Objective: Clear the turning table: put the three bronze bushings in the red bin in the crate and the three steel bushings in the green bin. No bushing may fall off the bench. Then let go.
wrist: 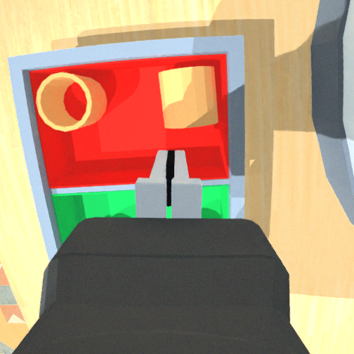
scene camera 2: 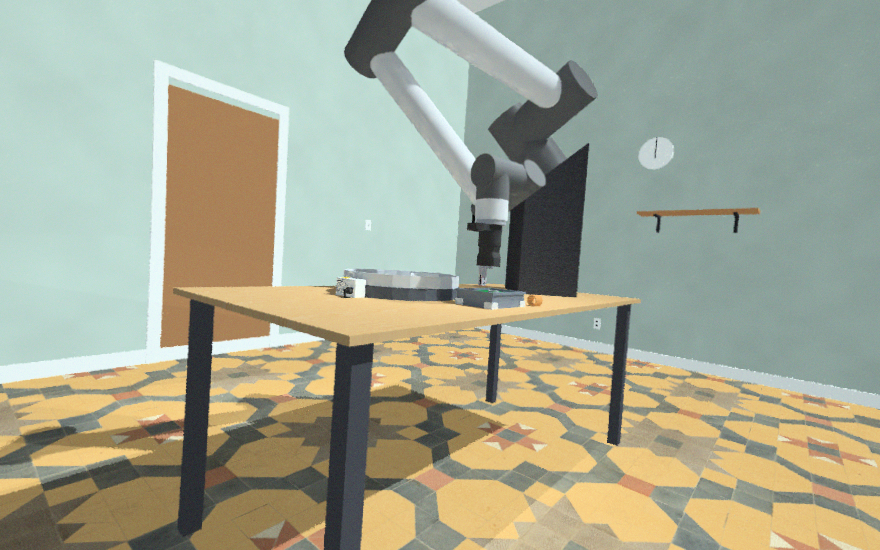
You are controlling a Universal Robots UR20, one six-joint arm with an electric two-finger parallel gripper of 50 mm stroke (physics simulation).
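Frame: origin at the arm's base, x ahead, y left, z up, level; centimetres.
Seen in the pictures: gripper, fingertip midpoint: (scene camera 2: 482,285); arm's base, link origin: (scene camera 2: 545,174).
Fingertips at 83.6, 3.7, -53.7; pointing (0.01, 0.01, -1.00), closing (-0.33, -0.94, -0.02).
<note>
Offsets run from my fingertips to a thing's top centre, as dx, dy, dz. "spot": to the spot under its first point. Level surfaces: height alone.
My gripper (scene camera 2: 482,283) (wrist: 170,167) is shut with nothing between its fingers. It points down above the crate @(-1.1, +3.0, -1.3) (scene camera 2: 491,300) (wrist: 236,65), over the part near the divider. In the wrist view, two bronze bushings are in the red bin (wrist: 130,132): one bushing (wrist: 97,102) at the left shows its open end, the other bushing (wrist: 188,100) lies on its side at the right. The green bin (wrist: 100,201) is partly hidden by the gripper, and no steel bushing can be made out. A bronze bushing @(-14.9, +13.8, -2.5) (scene camera 2: 534,300) lies on the bench right of the crate in the scene view.
The turning table (scene camera 2: 408,281) (wrist: 331,90) stands beside the crate; its top is not visible from above. A small white block-like device @(spot: +22.9, -34.6, -3.0) (scene camera 2: 353,287) is at its left. A tall black panel (scene camera 2: 551,233) stands behind the crate on the wooden bench @(dz -6.3) (scene camera 2: 272,304).
</note>
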